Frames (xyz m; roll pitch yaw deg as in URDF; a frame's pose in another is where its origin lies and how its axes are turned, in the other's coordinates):
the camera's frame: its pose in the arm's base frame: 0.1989 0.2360 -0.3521 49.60 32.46 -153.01
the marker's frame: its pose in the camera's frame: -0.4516 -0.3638 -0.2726 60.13 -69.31 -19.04
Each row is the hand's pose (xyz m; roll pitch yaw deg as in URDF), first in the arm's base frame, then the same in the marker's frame.
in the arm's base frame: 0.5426 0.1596 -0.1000 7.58 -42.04 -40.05
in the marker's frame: 0.1005 0.4037 -0.4114 87.39 6.45 122.07
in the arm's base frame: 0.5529 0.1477 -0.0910 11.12 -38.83 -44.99
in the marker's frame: 0.0887 0.4165 -0.4164 88.08 10.78 124.48
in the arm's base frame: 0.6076 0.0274 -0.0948 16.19 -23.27 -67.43
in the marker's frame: -0.0129 0.4444 -0.4963 85.11 33.74 134.15
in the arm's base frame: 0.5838 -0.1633 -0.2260 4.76 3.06 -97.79
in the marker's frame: -0.1117 0.3455 -0.6823 93.88 69.40 165.26
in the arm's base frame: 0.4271 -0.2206 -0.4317 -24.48 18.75 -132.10
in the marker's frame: -0.0563 0.1252 -0.8185 -162.18 69.47 -65.33
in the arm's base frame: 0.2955 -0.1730 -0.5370 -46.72 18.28 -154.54
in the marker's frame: 0.0505 -0.0111 -0.8451 -155.53 51.56 -40.80
